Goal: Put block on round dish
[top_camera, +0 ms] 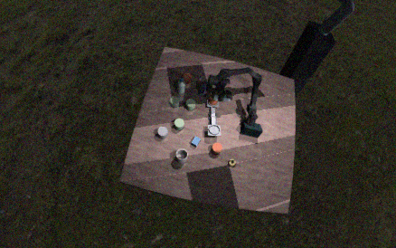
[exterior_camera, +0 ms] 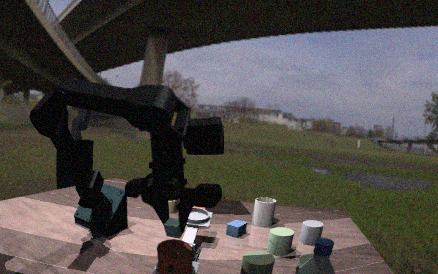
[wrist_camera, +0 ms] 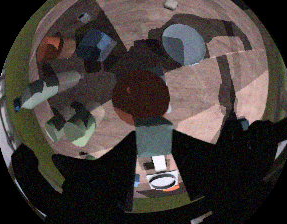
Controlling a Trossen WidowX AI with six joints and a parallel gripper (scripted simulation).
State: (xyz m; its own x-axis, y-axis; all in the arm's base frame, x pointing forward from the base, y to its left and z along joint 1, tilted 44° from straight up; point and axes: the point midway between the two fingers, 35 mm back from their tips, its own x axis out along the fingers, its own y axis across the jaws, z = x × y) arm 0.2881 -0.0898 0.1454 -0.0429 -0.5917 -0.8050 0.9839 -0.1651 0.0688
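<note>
Right now the pale blue round dish is 100 mm behind my gripper tip, 110 mm to the right of it and 120 mm below it. From my gripper tip the other things lie so: blue-capped bottle (270 mm ahead, 110 mm to the right, 10 mm below); then grey cylinder (380 mm ahead, 270 mm to the left, 90 mm below); then white balance (10 mm ahead, 110 mm to the left, 100 mm below).
</note>
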